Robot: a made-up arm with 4 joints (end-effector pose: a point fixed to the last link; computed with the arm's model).
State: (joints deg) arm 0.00 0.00 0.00 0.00
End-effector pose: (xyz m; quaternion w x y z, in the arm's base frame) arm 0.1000 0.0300 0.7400 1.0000 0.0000 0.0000 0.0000
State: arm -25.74 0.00 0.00 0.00
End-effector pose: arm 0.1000 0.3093 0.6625 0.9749 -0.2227 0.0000 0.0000
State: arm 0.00 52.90 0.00 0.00
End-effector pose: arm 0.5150 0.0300 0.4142 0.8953 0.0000 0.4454 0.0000
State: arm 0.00 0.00 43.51 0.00
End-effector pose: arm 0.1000 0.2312 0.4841 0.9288 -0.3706 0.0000 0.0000
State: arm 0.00 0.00 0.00 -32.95
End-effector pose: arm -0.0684 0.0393 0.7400 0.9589 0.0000 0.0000 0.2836
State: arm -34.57 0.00 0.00 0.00
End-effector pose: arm 0.1000 0.3935 0.6082 0.9548 -0.2971 0.0000 0.0000
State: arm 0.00 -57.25 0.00 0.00
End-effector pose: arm -0.4429 0.0300 0.5747 0.8778 0.0000 -0.4791 0.0000
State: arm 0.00 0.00 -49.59 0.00
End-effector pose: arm 0.1000 -0.3367 0.7738 0.9078 0.4194 0.0000 0.0000
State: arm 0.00 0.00 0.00 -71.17
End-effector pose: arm -0.2327 -0.0650 0.7400 0.8133 0.0000 0.0000 0.5819
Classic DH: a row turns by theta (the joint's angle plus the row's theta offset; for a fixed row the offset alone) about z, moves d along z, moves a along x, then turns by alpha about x. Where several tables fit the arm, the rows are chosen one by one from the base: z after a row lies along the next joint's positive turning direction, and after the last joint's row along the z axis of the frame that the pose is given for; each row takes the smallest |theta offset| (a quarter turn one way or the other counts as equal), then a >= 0, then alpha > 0; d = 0 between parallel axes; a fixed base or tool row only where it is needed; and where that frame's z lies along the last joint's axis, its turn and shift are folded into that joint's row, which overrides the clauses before.
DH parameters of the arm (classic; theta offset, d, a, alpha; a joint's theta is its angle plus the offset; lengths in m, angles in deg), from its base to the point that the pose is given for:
base (fixed): 90 0.09 0 90
joint 1: 90 -0.02 0.07 90
joint 2: 0 -0.19 0.2 90
joint 3: -90 -0.02 0.06 90
joint 4: 19.65 0 -0.2973 180
tool (fixed): 109.65 0.38 0 0

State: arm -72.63 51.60 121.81 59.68
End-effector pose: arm 0.1770 -0.1239 -0.0908 0.0080 0.9717 0.1011 -0.2134
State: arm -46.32 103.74 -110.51 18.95
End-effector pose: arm 0.1529 -0.5517 0.4015 0.3891 0.2976 0.2098 -0.8462
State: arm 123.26 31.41 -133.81 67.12
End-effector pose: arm 0.2013 0.3850 -0.1769 0.5135 -0.4785 -0.6409 -0.3108
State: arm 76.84 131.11 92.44 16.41
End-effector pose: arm -0.1455 0.1187 0.2491 0.5351 -0.0677 0.0762 0.8386
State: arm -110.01 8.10 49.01 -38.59
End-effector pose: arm -0.0560 0.2557 -0.2606 0.1833 -0.9056 0.3815 0.0262
